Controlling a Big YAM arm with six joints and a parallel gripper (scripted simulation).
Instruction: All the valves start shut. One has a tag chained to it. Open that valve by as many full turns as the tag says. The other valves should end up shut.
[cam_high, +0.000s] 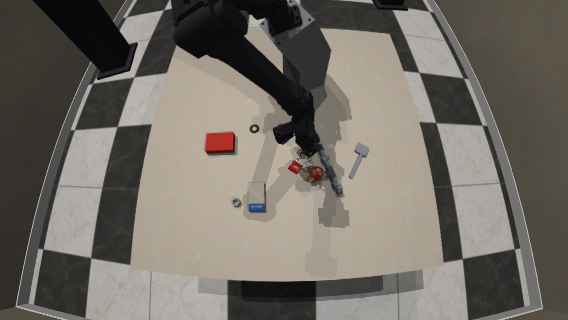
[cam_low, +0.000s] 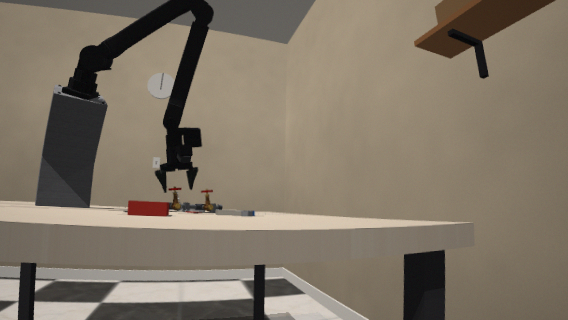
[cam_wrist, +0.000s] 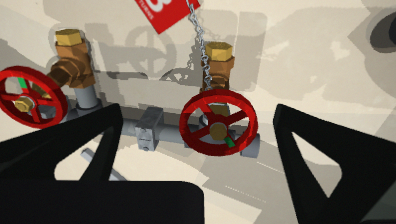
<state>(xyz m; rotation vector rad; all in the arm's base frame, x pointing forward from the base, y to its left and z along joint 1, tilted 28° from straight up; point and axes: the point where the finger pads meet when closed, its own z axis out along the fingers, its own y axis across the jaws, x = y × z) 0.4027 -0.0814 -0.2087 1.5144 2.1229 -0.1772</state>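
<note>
Now: the red tag 80 mm below my hand, 50 mm to the right of it and 50 mm ahead of it. Round my hand: blue box: 210 mm to the right, 150 mm ahead, 70 mm below; then red block: 340 mm to the right, 90 mm behind, 70 mm below; then grey hammer-like tool: 230 mm to the left, 80 mm below, 50 mm ahead.
</note>
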